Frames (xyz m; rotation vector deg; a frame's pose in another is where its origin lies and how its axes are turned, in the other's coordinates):
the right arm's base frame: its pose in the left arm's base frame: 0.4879 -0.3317 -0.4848 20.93 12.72 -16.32
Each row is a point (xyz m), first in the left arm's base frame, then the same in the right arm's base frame.
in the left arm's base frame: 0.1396 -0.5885 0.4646
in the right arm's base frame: -0.5162 -0.0362 0.9060
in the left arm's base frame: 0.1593 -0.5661 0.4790
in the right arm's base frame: -0.5068 -0.0054 0.9138
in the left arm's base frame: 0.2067 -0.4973 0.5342
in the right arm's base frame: -0.4930 0.0886 0.9455
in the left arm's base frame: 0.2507 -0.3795 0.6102
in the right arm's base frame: -0.4992 0.2320 0.9770
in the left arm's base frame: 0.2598 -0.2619 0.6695
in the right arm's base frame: -0.5337 0.3589 0.9878
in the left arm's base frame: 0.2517 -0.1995 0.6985
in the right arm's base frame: -0.5634 0.4215 0.9891
